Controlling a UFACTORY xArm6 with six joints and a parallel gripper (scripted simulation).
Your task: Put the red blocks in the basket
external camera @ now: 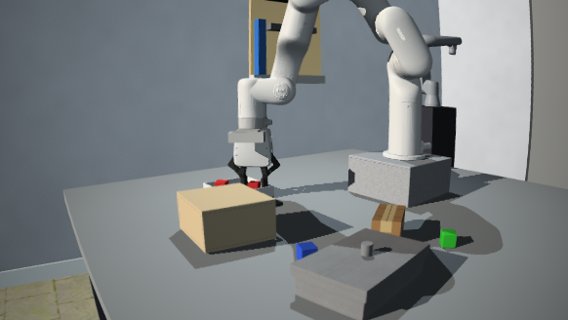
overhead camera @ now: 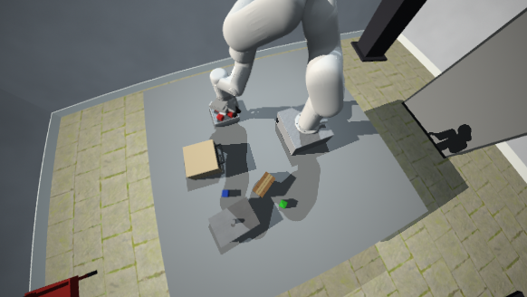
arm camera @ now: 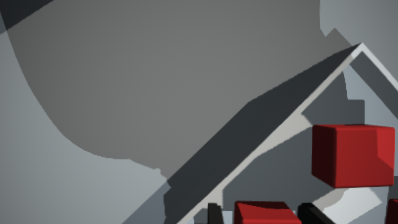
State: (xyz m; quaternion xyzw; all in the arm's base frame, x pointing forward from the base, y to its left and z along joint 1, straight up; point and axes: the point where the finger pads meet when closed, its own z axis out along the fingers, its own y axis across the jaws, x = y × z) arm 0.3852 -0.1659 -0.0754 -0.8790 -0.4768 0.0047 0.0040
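Right now my hand is 4 cm short of the white basket, 3 cm to the left of it and 2 cm above it. The rest, counted from my hand: blue block (6 cm ahead, 44 cm to the left, 2 cm below); drawer (14 cm ahead, 26 cm to the left, 1 cm above); light wooden cabinet (15 cm ahead, 26 cm to the left, 1 cm above).
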